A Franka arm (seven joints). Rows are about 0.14 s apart.
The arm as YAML. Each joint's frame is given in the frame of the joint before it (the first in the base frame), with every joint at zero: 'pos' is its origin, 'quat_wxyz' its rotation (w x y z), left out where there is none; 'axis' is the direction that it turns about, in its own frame. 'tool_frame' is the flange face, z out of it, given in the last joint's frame.
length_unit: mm
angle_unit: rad
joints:
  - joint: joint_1
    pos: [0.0, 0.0, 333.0]
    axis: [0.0, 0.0, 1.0]
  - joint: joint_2
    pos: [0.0, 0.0, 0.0]
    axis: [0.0, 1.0, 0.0]
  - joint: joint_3
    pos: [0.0, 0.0, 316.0]
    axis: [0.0, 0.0, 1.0]
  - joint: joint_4
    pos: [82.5, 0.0, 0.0]
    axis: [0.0, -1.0, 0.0]
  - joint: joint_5
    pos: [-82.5, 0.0, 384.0]
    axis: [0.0, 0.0, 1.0]
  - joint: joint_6
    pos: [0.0, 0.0, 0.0]
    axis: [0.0, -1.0, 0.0]
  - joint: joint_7
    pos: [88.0, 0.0, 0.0]
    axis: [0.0, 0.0, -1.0]
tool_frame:
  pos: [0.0, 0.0, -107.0]
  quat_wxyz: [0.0, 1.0, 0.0, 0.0]
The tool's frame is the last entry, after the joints.
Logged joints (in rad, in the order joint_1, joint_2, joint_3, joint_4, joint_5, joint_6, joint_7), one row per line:
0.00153 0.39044 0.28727 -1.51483 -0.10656 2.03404 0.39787
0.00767 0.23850 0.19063 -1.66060 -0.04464 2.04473 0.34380
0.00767 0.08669 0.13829 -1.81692 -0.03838 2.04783 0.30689
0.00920 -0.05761 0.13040 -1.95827 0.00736 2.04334 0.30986
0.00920 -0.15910 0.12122 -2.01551 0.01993 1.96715 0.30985
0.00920 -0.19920 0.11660 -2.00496 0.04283 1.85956 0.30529
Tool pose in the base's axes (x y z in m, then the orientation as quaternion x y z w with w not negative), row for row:
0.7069 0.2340 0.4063 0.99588 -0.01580 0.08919 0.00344
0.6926 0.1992 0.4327 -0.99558 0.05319 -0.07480 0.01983
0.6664 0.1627 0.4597 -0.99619 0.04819 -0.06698 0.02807
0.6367 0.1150 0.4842 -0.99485 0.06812 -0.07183 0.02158
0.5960 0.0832 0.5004 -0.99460 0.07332 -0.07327 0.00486
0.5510 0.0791 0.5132 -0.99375 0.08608 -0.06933 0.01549
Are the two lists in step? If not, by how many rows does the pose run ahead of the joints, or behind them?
The pose runs 2 rows behind the joints: the pose in row i belongs to the joints in row i - 2.
